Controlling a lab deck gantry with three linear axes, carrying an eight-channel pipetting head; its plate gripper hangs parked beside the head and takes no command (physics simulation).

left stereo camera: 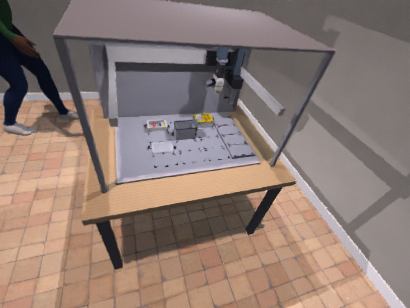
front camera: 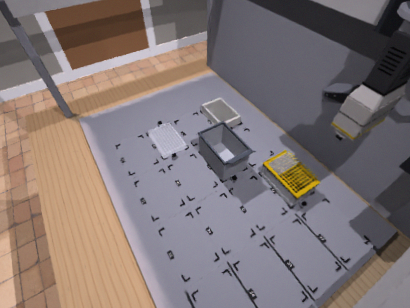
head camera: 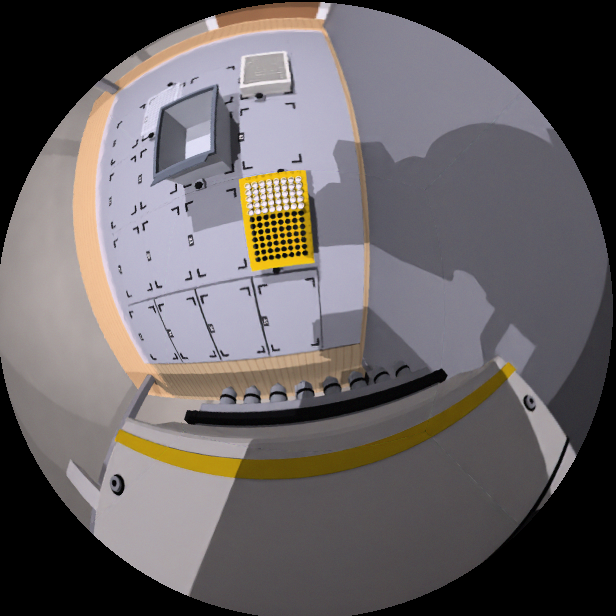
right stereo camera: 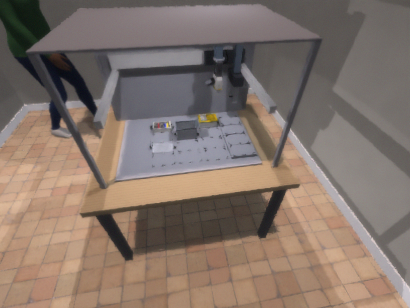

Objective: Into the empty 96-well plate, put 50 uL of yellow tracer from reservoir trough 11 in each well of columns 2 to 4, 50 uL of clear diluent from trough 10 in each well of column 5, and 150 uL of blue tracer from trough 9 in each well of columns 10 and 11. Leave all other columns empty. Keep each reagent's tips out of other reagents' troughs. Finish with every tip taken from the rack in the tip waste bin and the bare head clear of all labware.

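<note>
The pipetting head (front camera: 362, 107) (head camera: 321, 448) (left stereo camera: 218, 83) (right stereo camera: 217, 81) hangs high at the right rear; its nozzles (head camera: 304, 390) show no tips. A dark gripper assembly (left stereo camera: 231, 97) (right stereo camera: 231, 95) hangs beside it, its fingers too small to judge. The yellow tip rack (front camera: 301, 186) (head camera: 255, 266) (left stereo camera: 203, 118) (right stereo camera: 207, 118) holds white tips at one end and empty holes at the other. The waste bin (front camera: 215, 159) (head camera: 220, 163) (left stereo camera: 185, 131) (right stereo camera: 186, 132) has a pale patch on its floor. The clear plate (front camera: 167, 140) (left stereo camera: 162, 147) (right stereo camera: 162, 147) shows no colour; the bin partly hides it in the head view. The white reservoir (front camera: 232, 121) (head camera: 267, 89) shows coloured troughs in the stereo views.
The bin stands between the rack and reservoir, with the plate toward the front left. Its walls rise above the plate. The grey deck (front camera: 115, 200) (head camera: 275, 132) has marked slots. Frame posts (left stereo camera: 82, 120) (right stereo camera: 72, 120) stand at the wooden table's corners, and a back wall (front camera: 280, 65) rises behind.
</note>
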